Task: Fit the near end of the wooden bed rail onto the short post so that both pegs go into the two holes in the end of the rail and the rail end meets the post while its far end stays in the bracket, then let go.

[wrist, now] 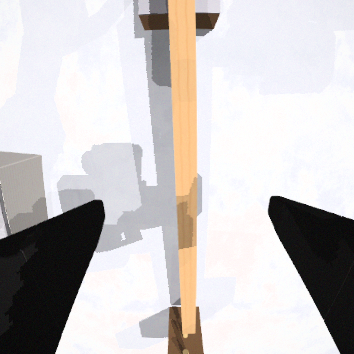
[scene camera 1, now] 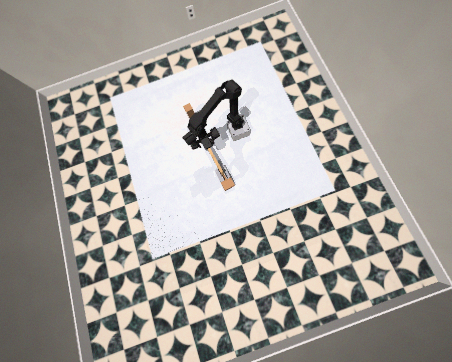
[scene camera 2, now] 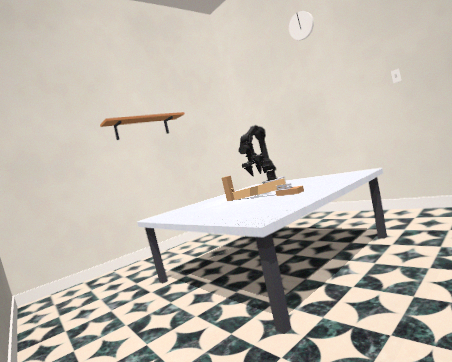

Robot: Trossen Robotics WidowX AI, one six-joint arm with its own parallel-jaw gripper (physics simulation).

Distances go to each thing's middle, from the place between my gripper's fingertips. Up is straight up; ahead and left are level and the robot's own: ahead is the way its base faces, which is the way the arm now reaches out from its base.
Labels:
Right now my hand is 100 mm above the wooden bed rail [wrist: 181, 27] and 20 mm to the left of it.

